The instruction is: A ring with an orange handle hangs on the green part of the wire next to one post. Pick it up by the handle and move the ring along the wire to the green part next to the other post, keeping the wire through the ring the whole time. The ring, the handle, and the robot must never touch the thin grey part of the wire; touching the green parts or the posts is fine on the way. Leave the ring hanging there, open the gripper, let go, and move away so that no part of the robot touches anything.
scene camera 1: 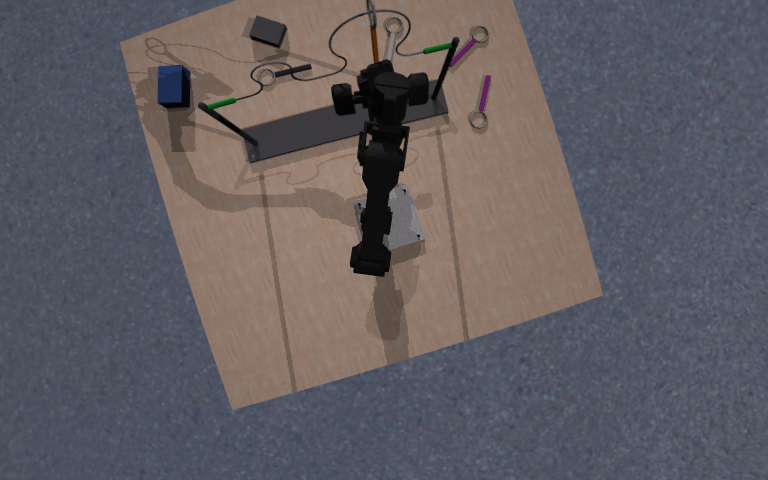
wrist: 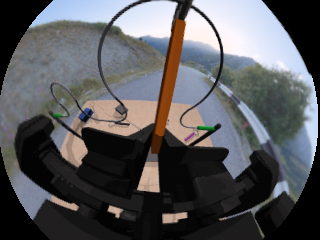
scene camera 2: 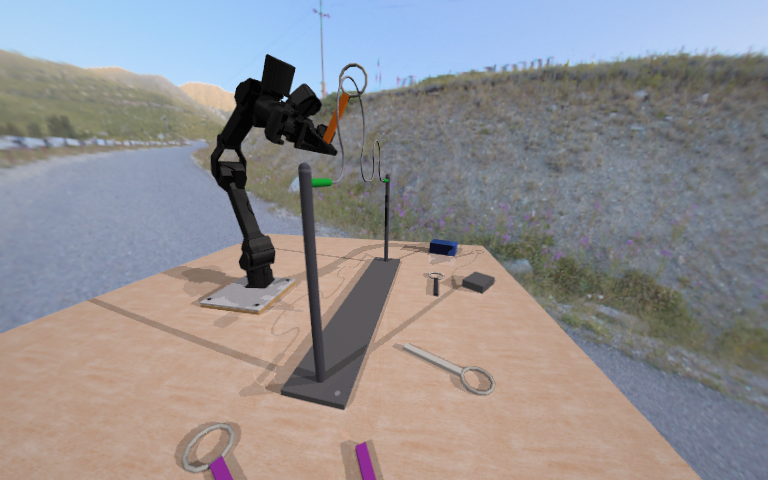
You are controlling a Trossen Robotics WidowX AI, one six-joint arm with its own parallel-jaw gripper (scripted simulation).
Path:
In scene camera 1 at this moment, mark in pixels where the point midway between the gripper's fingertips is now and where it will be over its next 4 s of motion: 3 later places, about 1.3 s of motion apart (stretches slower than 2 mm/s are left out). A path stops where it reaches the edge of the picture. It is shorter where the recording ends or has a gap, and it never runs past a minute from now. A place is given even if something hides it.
My gripper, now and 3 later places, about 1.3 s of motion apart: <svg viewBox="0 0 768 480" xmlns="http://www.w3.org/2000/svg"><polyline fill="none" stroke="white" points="376,69 387,64 396,58 401,51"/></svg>

